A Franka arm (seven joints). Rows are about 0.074 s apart.
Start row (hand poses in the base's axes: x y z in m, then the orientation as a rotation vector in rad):
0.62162 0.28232 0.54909 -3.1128 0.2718 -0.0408
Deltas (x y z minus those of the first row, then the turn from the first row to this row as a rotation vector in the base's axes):
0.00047 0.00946 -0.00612 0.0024 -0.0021 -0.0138
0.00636 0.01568 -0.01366 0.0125 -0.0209 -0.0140
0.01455 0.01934 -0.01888 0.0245 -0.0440 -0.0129
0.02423 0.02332 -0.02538 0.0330 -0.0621 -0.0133
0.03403 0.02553 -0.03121 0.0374 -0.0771 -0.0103
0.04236 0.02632 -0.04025 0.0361 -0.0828 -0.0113
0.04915 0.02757 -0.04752 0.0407 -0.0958 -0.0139
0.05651 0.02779 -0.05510 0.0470 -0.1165 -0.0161
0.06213 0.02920 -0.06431 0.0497 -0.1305 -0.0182
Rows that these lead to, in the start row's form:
0.62209 0.29178 0.54297 -3.1084 0.2931 -0.0439
0.62798 0.29800 0.53543 -3.0962 0.2922 -0.0715
0.63617 0.30166 0.53021 -3.0815 0.2892 -0.1052
0.64585 0.30564 0.52371 -3.0705 0.2887 -0.1315
0.65565 0.30785 0.51788 -3.0642 0.2834 -0.1537
0.66398 0.30864 0.50884 -3.0644 0.2849 -0.1626
0.67077 0.30989 0.50157 -3.0573 0.2882 -0.1816
0.67813 0.31011 0.49399 -3.0471 0.2906 -0.2120
0.68375 0.31152 0.48478 -3.0414 0.2932 -0.2327

